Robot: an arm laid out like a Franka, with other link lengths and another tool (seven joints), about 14 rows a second.
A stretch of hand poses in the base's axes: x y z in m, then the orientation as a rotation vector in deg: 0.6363, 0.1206, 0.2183, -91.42, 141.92, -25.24; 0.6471, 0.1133, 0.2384, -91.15, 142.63, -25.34; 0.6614, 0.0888, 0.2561, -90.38, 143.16, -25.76; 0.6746, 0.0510, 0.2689, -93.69, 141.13, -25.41; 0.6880, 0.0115, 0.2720, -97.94, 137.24, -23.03; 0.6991, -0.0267, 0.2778, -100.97, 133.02, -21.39; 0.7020, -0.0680, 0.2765, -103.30, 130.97, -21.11; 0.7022, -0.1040, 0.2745, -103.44, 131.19, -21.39
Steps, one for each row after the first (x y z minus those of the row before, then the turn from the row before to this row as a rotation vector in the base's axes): 0.0108, -0.0073, 0.0201, -0.20, 0.34, -0.47; 0.0143, -0.0245, 0.0177, -0.19, -0.12, -0.65; 0.0132, -0.0378, 0.0128, -0.20, 0.38, 2.57; 0.0134, -0.0395, 0.0031, 1.29, 0.22, 4.05; 0.0111, -0.0382, 0.0058, 1.31, -0.70, 3.61; 0.0029, -0.0413, -0.0013, -0.06, 0.00, 2.12; 0.0002, -0.0360, -0.0020, -0.31, 0.12, -0.07
